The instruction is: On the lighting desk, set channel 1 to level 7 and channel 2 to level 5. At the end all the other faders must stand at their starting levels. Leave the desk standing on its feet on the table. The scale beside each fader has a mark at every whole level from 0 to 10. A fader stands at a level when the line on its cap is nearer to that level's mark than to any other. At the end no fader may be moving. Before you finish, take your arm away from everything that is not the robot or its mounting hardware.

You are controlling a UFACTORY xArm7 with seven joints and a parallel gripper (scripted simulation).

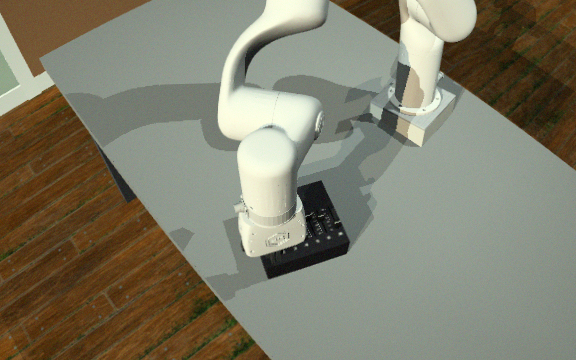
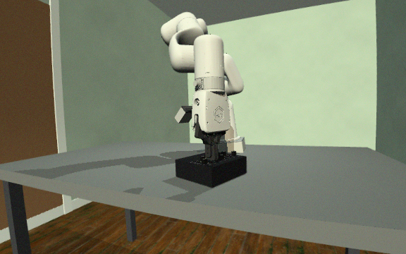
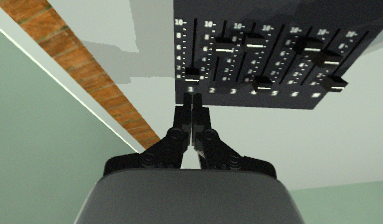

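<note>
The channel 1 fader cap lies 10 mm behind my hand, 20 mm to the right of it and 30 mm below it. The rest, counted from my hand: channel 3 fader cap: 60 mm behind, 40 mm to the right, 30 mm below; channel 2 fader cap: 40 mm behind, 40 mm to the right, 30 mm below; channel 4 fader cap: 70 mm behind, 10 mm to the left, 30 mm below.
</note>
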